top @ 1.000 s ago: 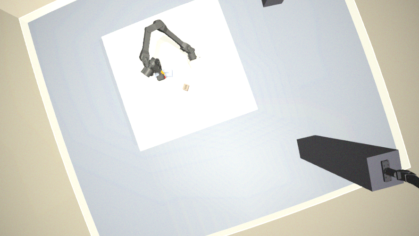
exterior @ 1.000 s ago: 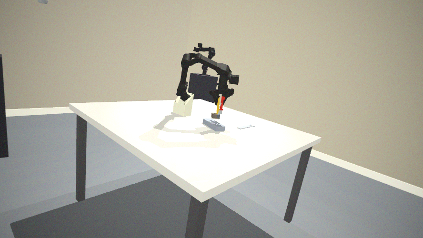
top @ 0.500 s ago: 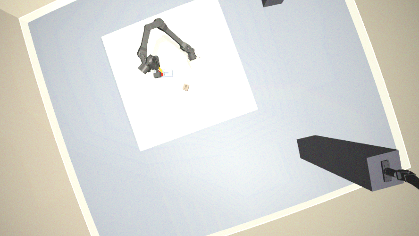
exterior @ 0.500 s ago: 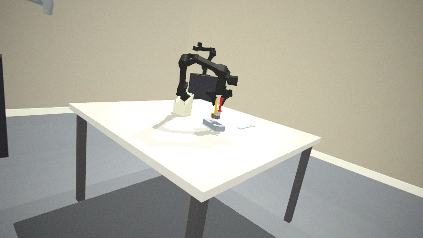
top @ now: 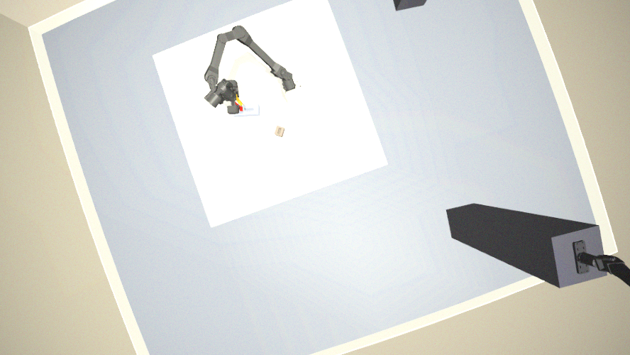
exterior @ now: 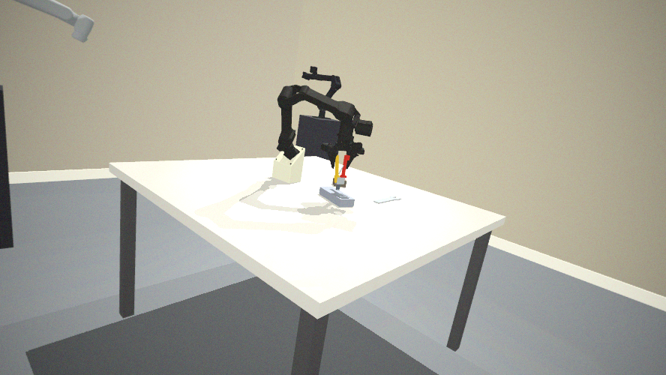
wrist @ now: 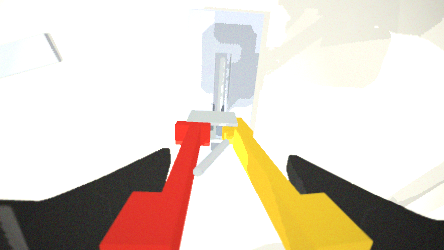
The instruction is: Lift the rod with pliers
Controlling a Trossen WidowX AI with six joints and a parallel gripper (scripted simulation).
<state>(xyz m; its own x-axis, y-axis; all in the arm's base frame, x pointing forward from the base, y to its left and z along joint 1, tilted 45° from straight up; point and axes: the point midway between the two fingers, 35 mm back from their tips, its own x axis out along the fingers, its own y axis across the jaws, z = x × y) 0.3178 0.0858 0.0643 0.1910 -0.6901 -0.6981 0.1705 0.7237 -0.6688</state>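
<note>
Right now the channel block is 12 cm below my gripper tip. Round my gripper tip: brown holster (19 cm behind, 20 cm to the left, 13 cm below); then rod (6 cm ahead, 30 cm to the left, 14 cm below).
</note>
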